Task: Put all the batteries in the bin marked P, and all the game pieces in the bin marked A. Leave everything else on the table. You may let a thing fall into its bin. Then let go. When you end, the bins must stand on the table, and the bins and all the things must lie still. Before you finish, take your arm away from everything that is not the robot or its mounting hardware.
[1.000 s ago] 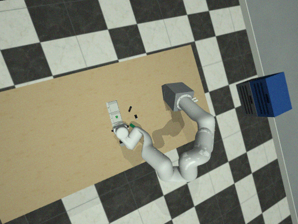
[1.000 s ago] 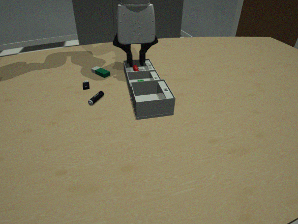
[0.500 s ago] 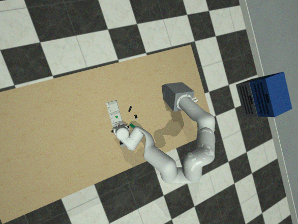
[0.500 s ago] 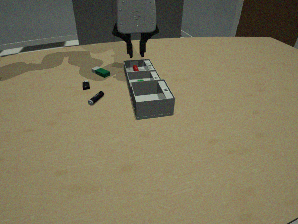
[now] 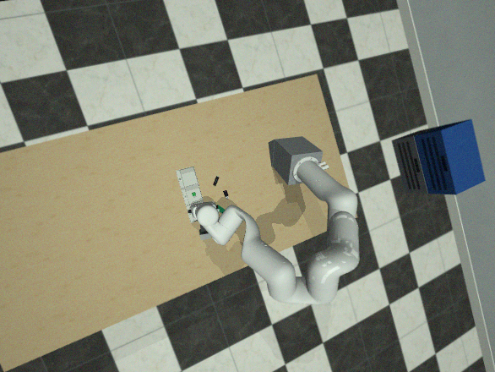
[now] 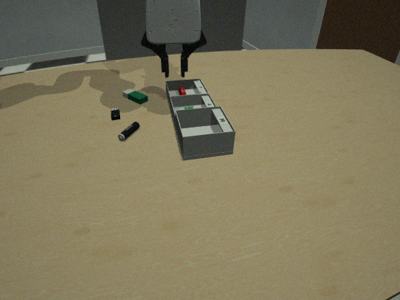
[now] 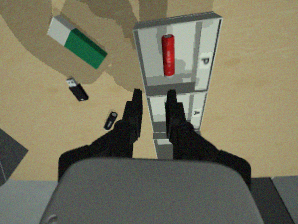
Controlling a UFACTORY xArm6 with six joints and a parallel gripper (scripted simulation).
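My hand is 11 cm past the black battery, 9 cm to the left of it and 8 cm above it. Round my hand: bin (2 cm ahead, 7 cm to the right, 7 cm below); red battery (2 cm ahead, 2 cm to the left, 8 cm below); green die (1 cm ahead, 7 cm to the right, 7 cm below).
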